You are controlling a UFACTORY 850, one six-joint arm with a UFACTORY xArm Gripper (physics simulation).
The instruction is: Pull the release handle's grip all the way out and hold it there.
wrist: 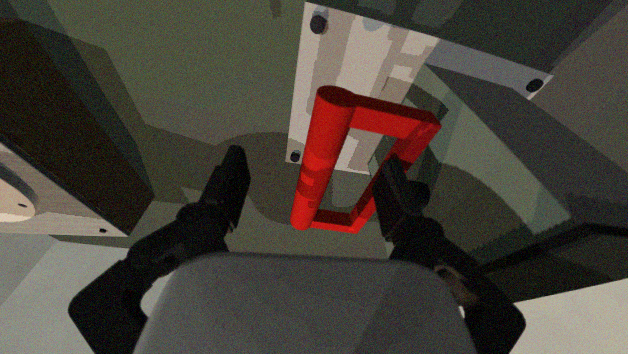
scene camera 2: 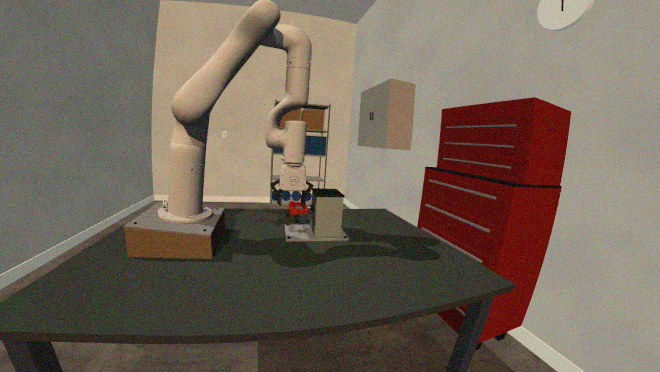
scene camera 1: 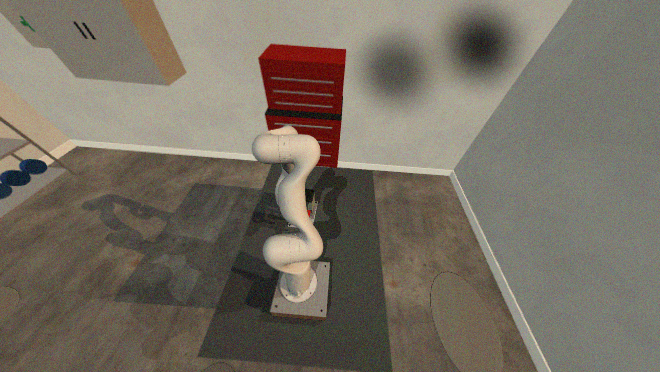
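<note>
The release handle (scene camera 1: 308,213) (scene camera 2: 299,212) (wrist: 320,162) is a red rectangular loop with a thick round grip bar. It stands out from the side of a beige housing (scene camera 2: 327,216) (wrist: 480,145) with a black top, above a light base plate (scene camera 2: 295,233) (wrist: 305,75). My gripper (scene camera 2: 291,205) (wrist: 314,168) is open, pointing down at the handle. In the wrist view, the grip bar shows between the spread fingers, and the right finger overlaps the loop's rear bar on the housing side. Whether that finger touches it I cannot tell. In scene camera 1 the arm hides the gripper.
The dark green table (scene camera 1: 350,300) (scene camera 2: 250,295) carries the arm's base block (scene camera 1: 321,300) (scene camera 2: 170,242) on one side of the handle, with the housing on the other. A red tool cabinet (scene camera 1: 305,70) (scene camera 2: 490,135) stands beyond the table. A wall cabinet (scene camera 2: 400,115) hangs behind.
</note>
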